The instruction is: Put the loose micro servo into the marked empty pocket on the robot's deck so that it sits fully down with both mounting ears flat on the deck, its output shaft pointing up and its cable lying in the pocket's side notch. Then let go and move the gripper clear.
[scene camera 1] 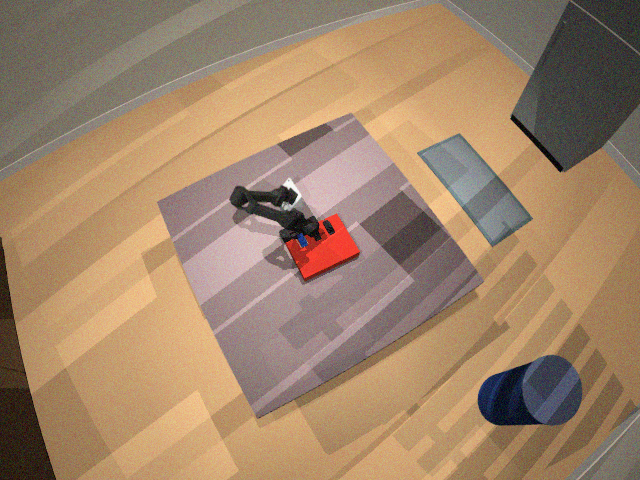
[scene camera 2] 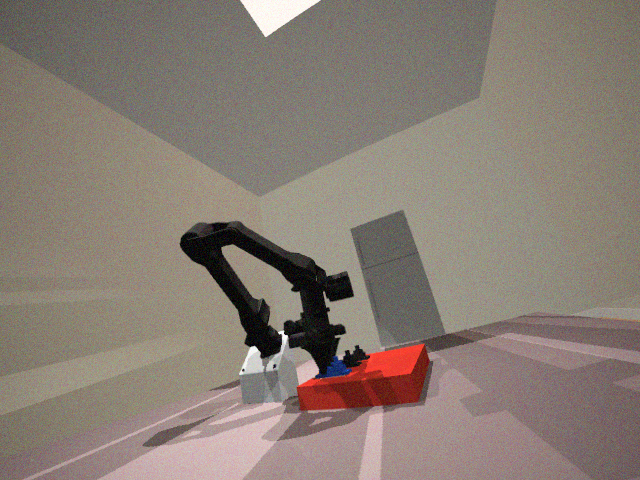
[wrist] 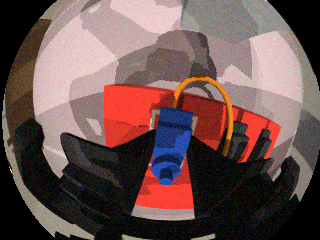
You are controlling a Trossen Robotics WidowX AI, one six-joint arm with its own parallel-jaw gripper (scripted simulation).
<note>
In view: my gripper [scene camera 2: 327, 372], a blue micro servo [wrist: 174, 131] and a deck [scene camera 2: 391, 377].
My gripper also shows in the wrist view [wrist: 171, 136]. The deck shows as well in scene camera 1 [scene camera 1: 330, 251] and in the wrist view [wrist: 152, 194].
</note>
